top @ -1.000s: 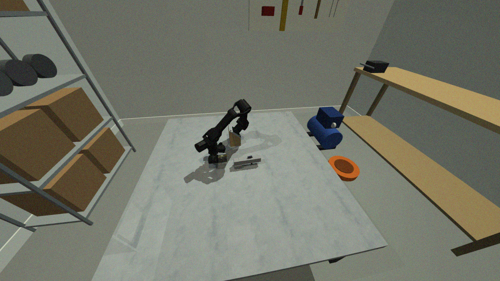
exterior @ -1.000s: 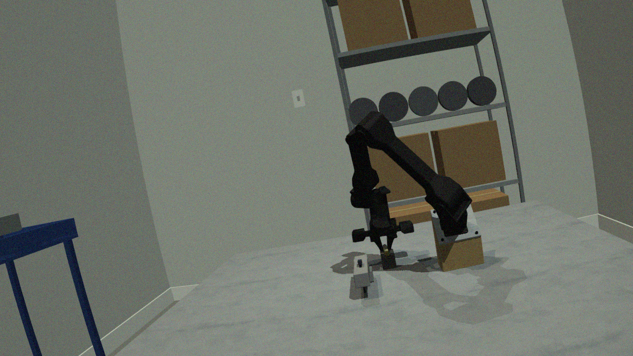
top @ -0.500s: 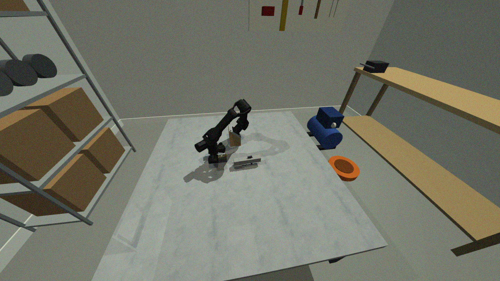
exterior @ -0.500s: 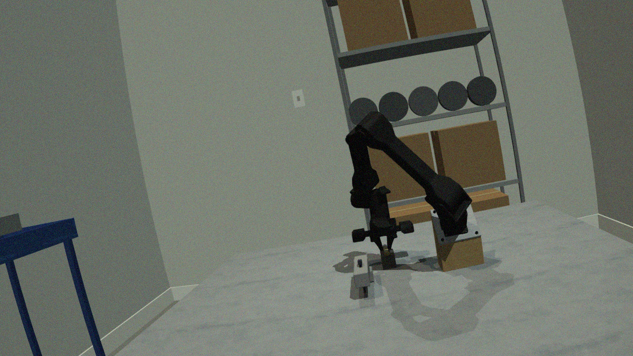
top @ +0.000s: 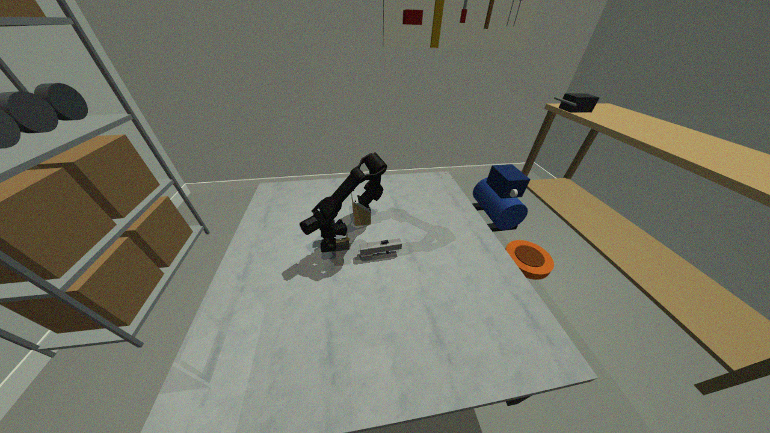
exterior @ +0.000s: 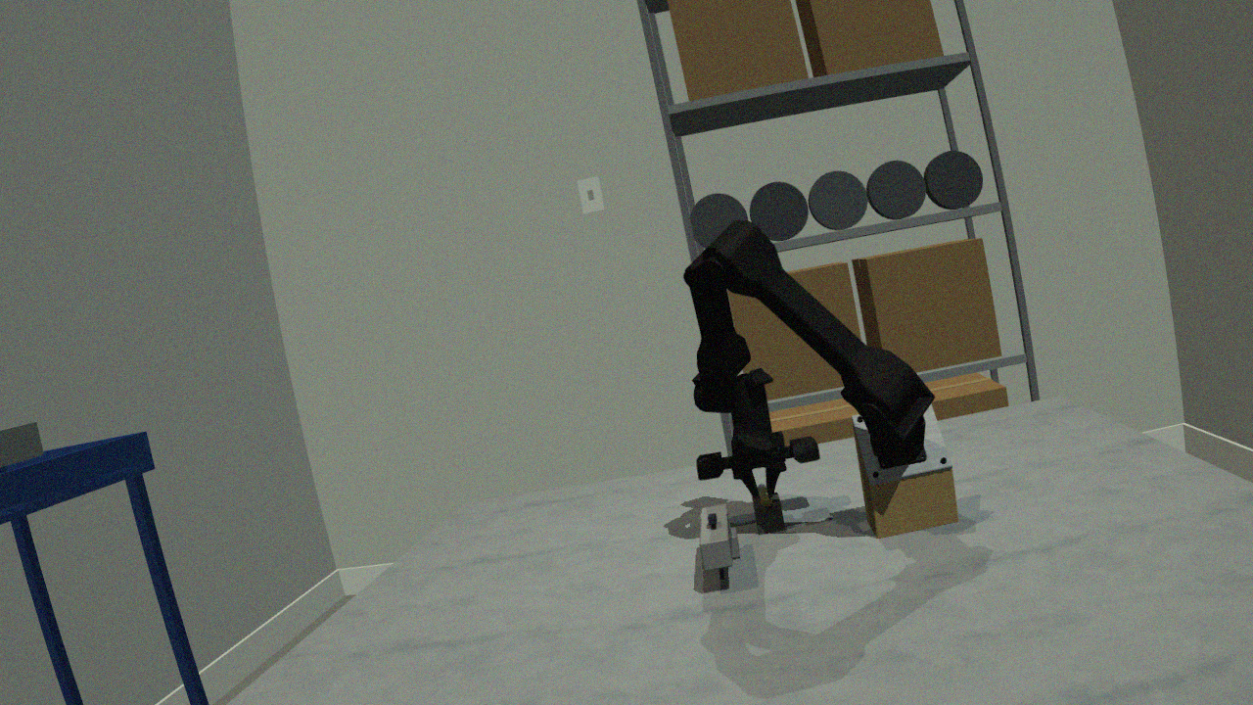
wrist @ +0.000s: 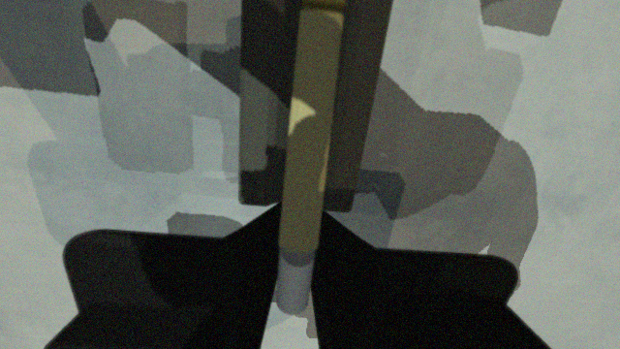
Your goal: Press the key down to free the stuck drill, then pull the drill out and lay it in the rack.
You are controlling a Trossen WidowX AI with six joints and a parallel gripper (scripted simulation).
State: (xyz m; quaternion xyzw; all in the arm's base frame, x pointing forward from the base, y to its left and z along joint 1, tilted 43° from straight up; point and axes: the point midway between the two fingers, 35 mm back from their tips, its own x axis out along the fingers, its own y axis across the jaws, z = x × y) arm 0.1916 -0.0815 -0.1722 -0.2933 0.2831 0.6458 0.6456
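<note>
My gripper tip is 40 mm to the right of the drill and 30 mm below it. From my gripper tip the other things lie so: rack: 50 mm to the left, 10 mm above; then black key: 250 mm to the left, 70 mm ahead, 40 mm above; then grey fixture block: 220 mm to the left, 70 mm ahead, 30 mm above.
</note>
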